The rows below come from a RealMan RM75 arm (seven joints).
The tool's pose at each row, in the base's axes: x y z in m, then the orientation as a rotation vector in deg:
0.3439 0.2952 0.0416 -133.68 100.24 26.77
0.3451 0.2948 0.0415 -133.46 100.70 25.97
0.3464 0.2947 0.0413 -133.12 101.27 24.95
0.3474 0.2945 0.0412 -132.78 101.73 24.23
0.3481 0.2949 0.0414 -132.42 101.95 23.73
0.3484 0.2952 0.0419 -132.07 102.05 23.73
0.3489 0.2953 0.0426 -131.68 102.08 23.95
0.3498 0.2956 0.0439 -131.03 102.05 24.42
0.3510 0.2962 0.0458 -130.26 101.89 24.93
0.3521 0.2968 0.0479 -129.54 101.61 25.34
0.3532 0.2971 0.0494 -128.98 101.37 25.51
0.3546 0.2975 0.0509 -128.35 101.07 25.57
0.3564 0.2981 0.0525 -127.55 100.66 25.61
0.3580 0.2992 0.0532 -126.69 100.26 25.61
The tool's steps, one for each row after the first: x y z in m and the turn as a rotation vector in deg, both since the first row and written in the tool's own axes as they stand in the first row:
0.0007 -0.0010 -0.0002 0.40 0.42 0.28
0.0012 -0.0023 -0.0002 0.95 0.91 0.64
0.0017 -0.0032 -0.0003 1.38 1.23 0.96
0.0014 -0.0039 -0.0005 1.79 1.36 1.16
0.0010 -0.0043 -0.0009 1.98 1.21 1.32
0.0008 -0.0048 -0.0016 2.11 0.91 1.47
0.0003 -0.0057 -0.0028 2.30 0.34 1.68
-0.0006 -0.0069 -0.0046 2.59 -0.37 1.85
-0.0016 -0.0081 -0.0065 2.94 -1.05 1.92
-0.0021 -0.0092 -0.0079 3.30 -1.53 1.95
-0.0027 -0.0105 -0.0094 3.78 -2.02 1.96
-0.0033 -0.0124 -0.0109 4.41 -2.63 1.95
-0.0042 -0.0142 -0.0114 5.10 -3.25 1.96

